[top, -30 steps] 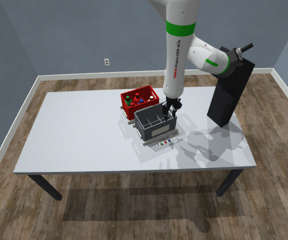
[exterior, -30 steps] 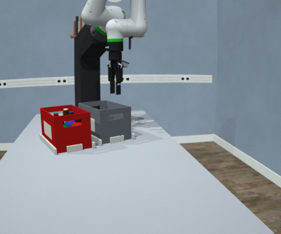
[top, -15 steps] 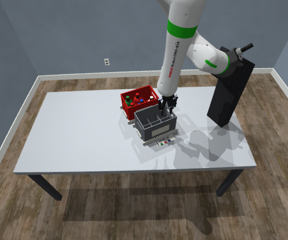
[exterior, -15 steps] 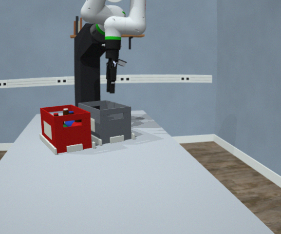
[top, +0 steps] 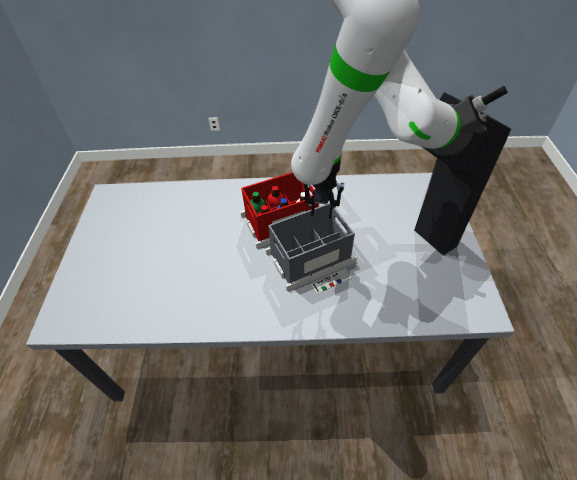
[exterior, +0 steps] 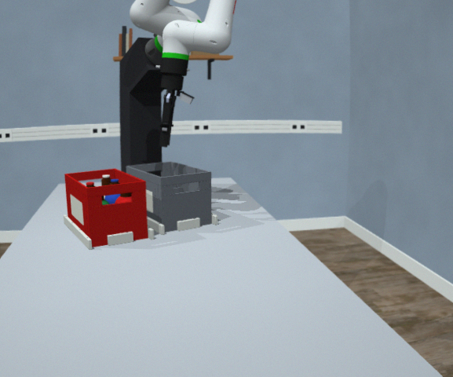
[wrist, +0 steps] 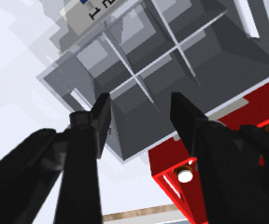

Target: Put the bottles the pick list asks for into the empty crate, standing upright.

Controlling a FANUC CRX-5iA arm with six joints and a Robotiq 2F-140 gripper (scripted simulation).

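The green-label bottle lies 31 cm ahead of my hand, 12 cm to the right of it and 19 cm below it. Round my hand: white-capped bottle: 12 cm ahead, 18 cm to the right, 19 cm below; then grey crate: 4 cm ahead, 1 cm to the left, 20 cm below; then blue-label bottle: 19 cm ahead, 12 cm to the right, 19 cm below.
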